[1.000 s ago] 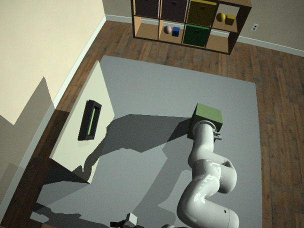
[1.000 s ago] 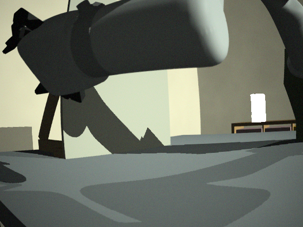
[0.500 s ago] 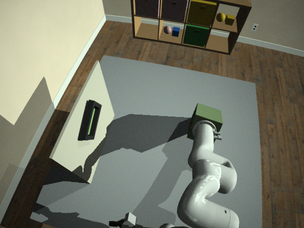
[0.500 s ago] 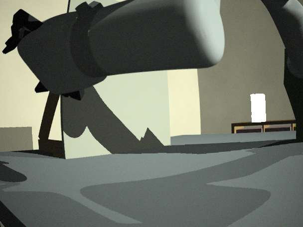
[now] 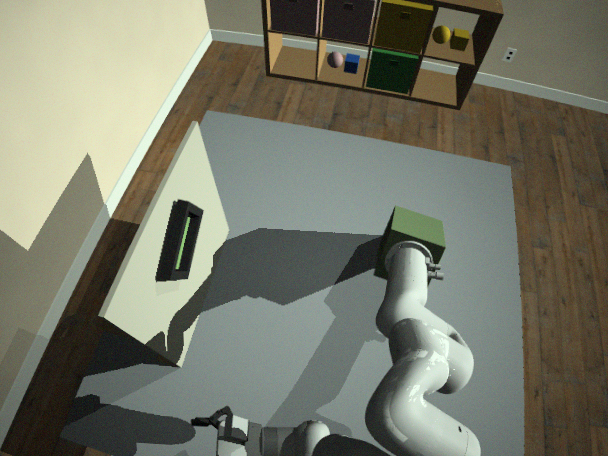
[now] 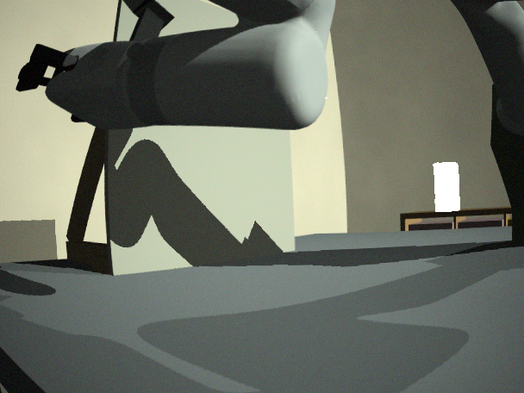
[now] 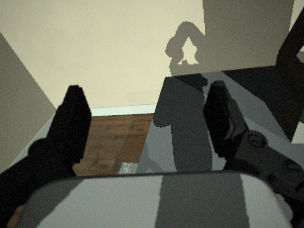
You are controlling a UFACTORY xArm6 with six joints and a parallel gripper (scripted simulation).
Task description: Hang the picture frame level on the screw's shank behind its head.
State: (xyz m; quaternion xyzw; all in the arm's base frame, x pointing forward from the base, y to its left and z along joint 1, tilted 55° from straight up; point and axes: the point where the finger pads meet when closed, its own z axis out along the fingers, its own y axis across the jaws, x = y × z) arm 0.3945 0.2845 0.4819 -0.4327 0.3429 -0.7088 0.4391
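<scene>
My hand is 15 cm short of the picture frame, 40 cm to the left of it and 15 cm below it. Also, from my hand: pale wall panel 17 cm ahead, 40 cm to the right, 4 cm above.
</scene>
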